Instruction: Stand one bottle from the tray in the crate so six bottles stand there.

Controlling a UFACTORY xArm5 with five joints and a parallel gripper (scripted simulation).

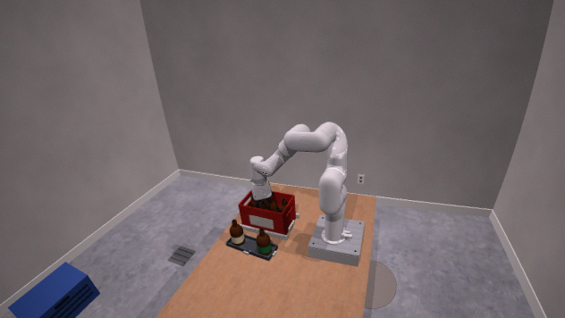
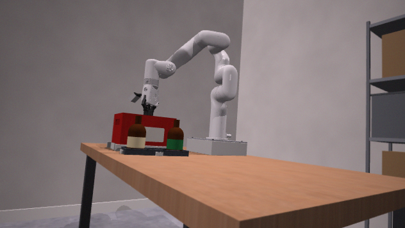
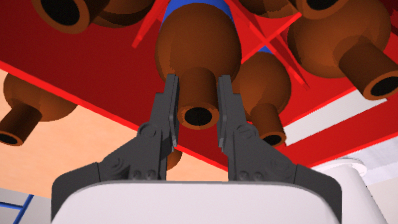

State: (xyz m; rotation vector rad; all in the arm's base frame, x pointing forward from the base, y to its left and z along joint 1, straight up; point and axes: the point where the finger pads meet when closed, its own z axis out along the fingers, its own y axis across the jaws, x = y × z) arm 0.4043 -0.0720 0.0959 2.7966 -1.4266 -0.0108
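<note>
Now: hand 40 mm to the left of the red crate and 90 mm above it. The rest, counted from my hand: dark tray 30 mm ahead, 170 mm to the left, 170 mm below.
</note>
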